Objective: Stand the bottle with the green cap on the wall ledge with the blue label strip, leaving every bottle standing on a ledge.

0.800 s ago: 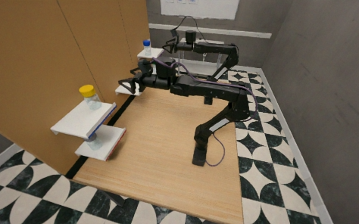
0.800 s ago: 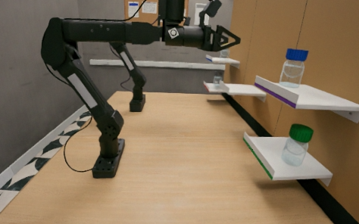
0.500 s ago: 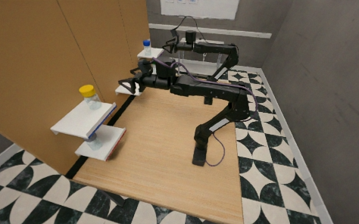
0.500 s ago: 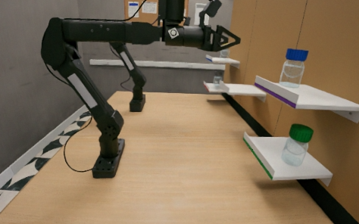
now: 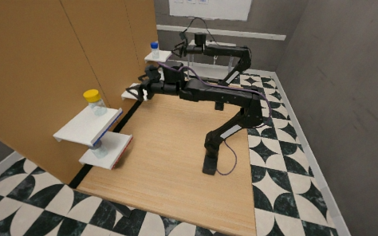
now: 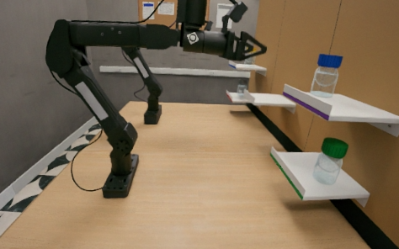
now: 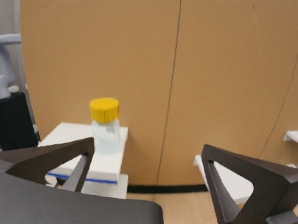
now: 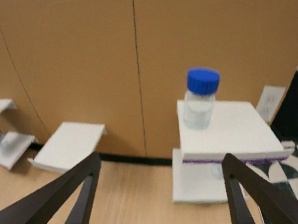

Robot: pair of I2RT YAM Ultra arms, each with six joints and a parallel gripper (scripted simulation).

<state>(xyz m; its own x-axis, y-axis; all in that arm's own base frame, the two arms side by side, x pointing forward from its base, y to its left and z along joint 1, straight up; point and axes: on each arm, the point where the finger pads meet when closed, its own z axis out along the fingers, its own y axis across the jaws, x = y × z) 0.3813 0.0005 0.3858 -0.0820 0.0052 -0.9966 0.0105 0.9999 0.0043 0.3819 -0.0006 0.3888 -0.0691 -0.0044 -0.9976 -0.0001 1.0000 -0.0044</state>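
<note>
Right now my right hand is 24 cm above the green-capped bottle, 18 cm short of it and 17 cm to the left of it. Also, from my right hand: blue-capped bottle (18 cm ahead, 6 cm to the right, 5 cm below); yellow-capped bottle (61 cm to the left, 16 cm ahead, 5 cm below).
</note>
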